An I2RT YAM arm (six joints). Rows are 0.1 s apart.
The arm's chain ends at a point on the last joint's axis. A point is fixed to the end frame.
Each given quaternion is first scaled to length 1.
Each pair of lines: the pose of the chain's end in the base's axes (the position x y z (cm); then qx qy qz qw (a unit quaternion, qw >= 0)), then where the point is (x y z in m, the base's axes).
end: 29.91, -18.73, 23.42, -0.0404, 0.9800, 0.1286, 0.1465
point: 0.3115 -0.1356 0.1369
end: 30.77, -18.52, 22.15, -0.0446, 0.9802, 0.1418, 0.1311
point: 0.3163 -0.1311 0.1251
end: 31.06, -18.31, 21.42, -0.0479, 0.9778, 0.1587, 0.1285
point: 0.3181 -0.1257 0.1196
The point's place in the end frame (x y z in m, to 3 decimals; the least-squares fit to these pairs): 0.015 0.025 0.107
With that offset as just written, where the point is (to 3 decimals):
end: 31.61, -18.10, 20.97, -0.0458, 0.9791, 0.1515, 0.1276
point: 0.324 -0.125 0.114
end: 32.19, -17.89, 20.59, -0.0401, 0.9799, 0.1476, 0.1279
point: 0.330 -0.124 0.110
